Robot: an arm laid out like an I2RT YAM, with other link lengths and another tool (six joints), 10 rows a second.
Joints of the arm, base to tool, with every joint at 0 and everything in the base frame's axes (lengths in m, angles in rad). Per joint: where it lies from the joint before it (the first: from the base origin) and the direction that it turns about. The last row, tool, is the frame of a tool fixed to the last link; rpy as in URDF.
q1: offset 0 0 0.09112 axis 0 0 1
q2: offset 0.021 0.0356 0.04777 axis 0 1 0
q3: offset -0.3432 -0.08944 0 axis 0 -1 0
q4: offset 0.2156 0.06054 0.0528 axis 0 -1 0
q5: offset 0.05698 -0.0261 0.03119 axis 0 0 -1
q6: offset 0.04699 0 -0.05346 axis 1 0 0
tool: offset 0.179 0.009 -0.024 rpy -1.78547 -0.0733 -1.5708
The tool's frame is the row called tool.
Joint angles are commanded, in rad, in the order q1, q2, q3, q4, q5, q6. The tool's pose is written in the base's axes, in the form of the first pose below.
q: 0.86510 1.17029 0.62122 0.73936 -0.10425 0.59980
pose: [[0.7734 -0.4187 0.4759 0.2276], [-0.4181 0.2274 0.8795 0.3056], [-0.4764 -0.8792 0.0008 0.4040], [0 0 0 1]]
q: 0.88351 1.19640 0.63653 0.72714 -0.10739 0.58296
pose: [[0.7809 -0.4231 0.4596 0.2265], [-0.4165 0.1956 0.8878 0.3160], [-0.4655 -0.8847 -0.0235 0.3982], [0 0 0 1]]
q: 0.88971 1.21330 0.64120 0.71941 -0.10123 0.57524
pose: [[0.7772 -0.4290 0.4603 0.2288], [-0.4262 0.1792 0.8867 0.3204], [-0.4629 -0.8853 -0.0436 0.3920], [0 0 0 1]]
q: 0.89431 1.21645 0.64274 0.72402 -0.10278 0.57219
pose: [[0.7817 -0.4260 0.4554 0.2276], [-0.4215 0.1773 0.8893 0.3222], [-0.4596 -0.8872 -0.0410 0.3928], [0 0 0 1]]
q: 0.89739 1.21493 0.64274 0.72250 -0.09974 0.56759
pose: [[0.7831 -0.4228 0.4561 0.2271], [-0.4230 0.1756 0.8890 0.3223], [-0.4559 -0.8891 -0.0413 0.3929], [0 0 0 1]]
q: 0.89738 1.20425 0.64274 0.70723 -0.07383 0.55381
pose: [[0.7735 -0.4130 0.4808 0.2308], [-0.4485 0.1794 0.8756 0.3173], [-0.4478 -0.8929 -0.0465 0.3924], [0 0 0 1]]
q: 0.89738 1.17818 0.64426 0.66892 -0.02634 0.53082
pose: [[0.7527 -0.3979 0.5245 0.2364], [-0.4946 0.1840 0.8494 0.3066], [-0.4345 -0.8988 -0.0583 0.3916], [0 0 0 1]]
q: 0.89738 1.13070 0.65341 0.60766 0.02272 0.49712
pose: [[0.7329 -0.3716 0.5699 0.2389], [-0.5426 0.1861 0.8191 0.2911], [-0.4104 -0.9095 -0.0653 0.3953], [0 0 0 1]]
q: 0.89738 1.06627 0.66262 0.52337 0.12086 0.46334
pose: [[0.6770 -0.3443 0.6505 0.2467], [-0.6237 0.2010 0.7554 0.2643], [-0.3908 -0.9171 -0.0786 0.3976], [0 0 0 1]]
